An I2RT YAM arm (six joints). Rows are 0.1 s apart.
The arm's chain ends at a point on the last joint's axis. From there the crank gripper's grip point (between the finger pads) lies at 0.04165 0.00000 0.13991 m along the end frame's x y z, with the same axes.
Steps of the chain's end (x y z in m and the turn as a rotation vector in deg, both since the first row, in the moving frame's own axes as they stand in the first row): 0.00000, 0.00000, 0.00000, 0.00, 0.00, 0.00; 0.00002, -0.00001, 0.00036, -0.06, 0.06, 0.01; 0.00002, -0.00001, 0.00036, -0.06, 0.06, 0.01; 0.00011, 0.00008, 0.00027, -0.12, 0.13, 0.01; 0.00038, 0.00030, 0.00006, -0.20, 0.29, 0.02; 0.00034, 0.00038, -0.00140, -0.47, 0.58, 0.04; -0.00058, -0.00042, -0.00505, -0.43, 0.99, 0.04; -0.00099, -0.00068, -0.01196, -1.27, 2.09, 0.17
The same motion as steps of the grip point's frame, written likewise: 0.00000, 0.00000, 0.00000, 0.00, 0.00, 0.00; 0.00017, 0.00014, 0.00032, -0.06, 0.06, 0.01; 0.00017, 0.00014, 0.00032, -0.06, 0.06, 0.01; 0.00043, 0.00038, 0.00017, -0.12, 0.13, 0.01; 0.00109, 0.00080, -0.00015, -0.20, 0.29, 0.02; 0.00175, 0.00156, -0.00183, -0.47, 0.58, 0.04; 0.00183, 0.00066, -0.00579, -0.43, 0.99, 0.04; 0.00408, 0.00253, -0.01361, -1.27, 2.09, 0.17
